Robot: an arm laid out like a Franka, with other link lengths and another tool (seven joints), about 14 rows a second.
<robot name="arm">
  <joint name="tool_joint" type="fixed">
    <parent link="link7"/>
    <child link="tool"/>
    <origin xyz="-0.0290 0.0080 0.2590" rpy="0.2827 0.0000 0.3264"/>
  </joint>
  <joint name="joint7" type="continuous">
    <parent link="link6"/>
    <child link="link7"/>
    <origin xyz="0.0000 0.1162 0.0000" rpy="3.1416 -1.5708 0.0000"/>
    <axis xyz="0 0 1"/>
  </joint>
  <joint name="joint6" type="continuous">
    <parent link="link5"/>
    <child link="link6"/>
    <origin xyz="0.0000 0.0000 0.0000" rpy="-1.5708 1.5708 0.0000"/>
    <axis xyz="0 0 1"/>
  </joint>
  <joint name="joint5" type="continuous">
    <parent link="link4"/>
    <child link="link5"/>
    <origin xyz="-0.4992 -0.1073 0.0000" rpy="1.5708 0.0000 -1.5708"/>
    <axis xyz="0 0 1"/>
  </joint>
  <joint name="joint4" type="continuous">
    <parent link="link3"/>
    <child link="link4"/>
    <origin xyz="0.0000 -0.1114 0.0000" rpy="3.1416 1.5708 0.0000"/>
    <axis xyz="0 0 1"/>
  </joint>
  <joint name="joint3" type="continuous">
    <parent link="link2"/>
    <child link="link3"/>
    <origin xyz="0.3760 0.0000 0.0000" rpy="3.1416 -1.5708 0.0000"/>
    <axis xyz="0 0 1"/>
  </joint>
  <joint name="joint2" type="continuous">
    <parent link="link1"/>
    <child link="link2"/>
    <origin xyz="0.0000 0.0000 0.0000" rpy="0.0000 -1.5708 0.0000"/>
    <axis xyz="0 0 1"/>
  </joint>
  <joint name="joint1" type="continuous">
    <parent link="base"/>
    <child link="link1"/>
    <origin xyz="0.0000 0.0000 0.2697" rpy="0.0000 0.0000 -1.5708"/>
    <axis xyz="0 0 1"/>
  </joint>
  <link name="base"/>
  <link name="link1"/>
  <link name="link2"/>
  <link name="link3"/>
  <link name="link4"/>
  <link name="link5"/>
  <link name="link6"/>
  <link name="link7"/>
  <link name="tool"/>
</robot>
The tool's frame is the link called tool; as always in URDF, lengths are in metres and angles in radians. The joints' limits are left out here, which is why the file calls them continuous.
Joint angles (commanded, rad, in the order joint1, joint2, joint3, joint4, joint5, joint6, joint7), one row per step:
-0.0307 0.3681 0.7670 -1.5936 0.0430 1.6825 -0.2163
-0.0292 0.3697 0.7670 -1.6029 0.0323 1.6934 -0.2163
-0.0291 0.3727 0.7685 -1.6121 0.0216 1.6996 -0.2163
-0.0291 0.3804 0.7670 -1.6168 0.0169 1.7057 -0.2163
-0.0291 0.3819 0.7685 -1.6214 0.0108 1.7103 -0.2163
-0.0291 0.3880 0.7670 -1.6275 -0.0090 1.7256 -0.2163
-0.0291 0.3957 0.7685 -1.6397 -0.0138 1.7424 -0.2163
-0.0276 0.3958 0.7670 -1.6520 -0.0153 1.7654 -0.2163
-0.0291 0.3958 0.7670 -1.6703 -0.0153 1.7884 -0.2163
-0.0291 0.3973 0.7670 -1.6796 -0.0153 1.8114 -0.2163
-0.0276 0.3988 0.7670 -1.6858 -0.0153 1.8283 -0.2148
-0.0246 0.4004 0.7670 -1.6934 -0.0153 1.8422 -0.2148
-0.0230 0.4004 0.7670 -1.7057 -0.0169 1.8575 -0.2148
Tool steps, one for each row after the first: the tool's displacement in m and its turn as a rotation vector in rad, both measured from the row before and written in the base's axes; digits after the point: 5 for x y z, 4 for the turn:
0.00005 -0.00021 -0.00641 -0.0064 -0.0068 0.0038
-0.00098 -0.00100 -0.00704 -0.0086 -0.0020 0.0053
0.00118 -0.00111 -0.00722 -0.0027 0.0035 -0.0004
-0.00046 -0.00003 -0.00334 -0.0035 -0.0026 0.0032
0.00466 -0.00244 -0.00795 -0.0078 -0.0140 0.0025
-0.00086 0.00142 -0.01010 0.0006 0.0011 0.0019
0.00063 0.00224 -0.00591 0.0052 -0.0088 -0.0019
-0.00103 0.00081 -0.00861 0.0031 -0.0034 -0.0024
0.00144 0.00267 -0.00456 0.0087 -0.0086 -0.0034
0.00048 0.00292 -0.00319 0.0064 -0.0062 -0.0026
-0.00155 0.00305 -0.00417 0.0040 -0.0030 0.0015
-0.00211 0.00157 -0.00584 0.0010 -0.0033 0.0016

